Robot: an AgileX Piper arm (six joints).
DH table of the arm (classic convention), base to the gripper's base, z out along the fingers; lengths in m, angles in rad. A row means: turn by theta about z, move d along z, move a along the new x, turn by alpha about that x. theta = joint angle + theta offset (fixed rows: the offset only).
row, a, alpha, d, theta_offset
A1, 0, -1.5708, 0.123, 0
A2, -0.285, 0, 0, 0.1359
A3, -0.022, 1.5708, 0, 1.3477
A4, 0, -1.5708, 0.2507, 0
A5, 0, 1.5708, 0, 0
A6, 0, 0, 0.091, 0
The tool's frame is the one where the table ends.
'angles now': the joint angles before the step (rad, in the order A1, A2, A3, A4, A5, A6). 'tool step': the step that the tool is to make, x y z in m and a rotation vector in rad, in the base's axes. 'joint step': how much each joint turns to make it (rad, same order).
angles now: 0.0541, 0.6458, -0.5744, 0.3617, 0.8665, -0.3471
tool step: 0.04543, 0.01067, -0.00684, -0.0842, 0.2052, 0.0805
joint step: 0.0827, 0.2753, -0.1096, -0.0806, 0.0423, 0.0265
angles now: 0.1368, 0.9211, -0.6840, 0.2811, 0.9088, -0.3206
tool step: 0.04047, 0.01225, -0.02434, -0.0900, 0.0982, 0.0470
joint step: 0.0661, 0.2224, -0.0480, -0.0820, -0.0690, 0.0255
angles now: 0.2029, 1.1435, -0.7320, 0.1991, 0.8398, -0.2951
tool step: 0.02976, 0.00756, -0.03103, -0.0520, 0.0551, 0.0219
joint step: 0.0201, 0.1758, -0.0147, -0.0329, -0.0972, -0.0055
